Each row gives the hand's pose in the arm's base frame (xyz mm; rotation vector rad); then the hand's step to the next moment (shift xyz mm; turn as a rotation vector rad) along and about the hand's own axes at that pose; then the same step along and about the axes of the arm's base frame.
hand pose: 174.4 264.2 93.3 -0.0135 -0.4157 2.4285
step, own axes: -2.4 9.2 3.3 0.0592 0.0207 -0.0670
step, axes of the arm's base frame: -4.2 -9.2 0.1 -0.0511 0.0412 -0.0641
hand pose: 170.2 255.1 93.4 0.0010 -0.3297 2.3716
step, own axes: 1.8 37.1 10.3 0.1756 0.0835 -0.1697
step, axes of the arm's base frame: -27.3 -27.2 1.4 -0.1693 0.0998 -0.1673
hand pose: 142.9 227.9 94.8 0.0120 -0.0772 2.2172
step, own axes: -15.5 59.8 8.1 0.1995 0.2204 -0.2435
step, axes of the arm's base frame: -38.5 -48.8 4.4 -0.2914 0.0410 -0.2471
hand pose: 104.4 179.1 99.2 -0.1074 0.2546 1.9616
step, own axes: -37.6 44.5 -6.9 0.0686 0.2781 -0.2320
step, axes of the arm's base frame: -26.3 -52.1 6.3 -0.2922 -0.0957 -0.2032
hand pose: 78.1 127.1 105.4 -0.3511 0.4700 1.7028
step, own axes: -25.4 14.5 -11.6 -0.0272 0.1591 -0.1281
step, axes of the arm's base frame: -10.0 -29.6 3.8 -0.1550 -0.1095 -0.0803
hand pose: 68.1 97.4 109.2 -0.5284 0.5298 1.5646
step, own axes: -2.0 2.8 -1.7 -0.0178 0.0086 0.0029
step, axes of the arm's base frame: -2.7 -2.8 0.0 -0.0077 -0.0126 0.0135
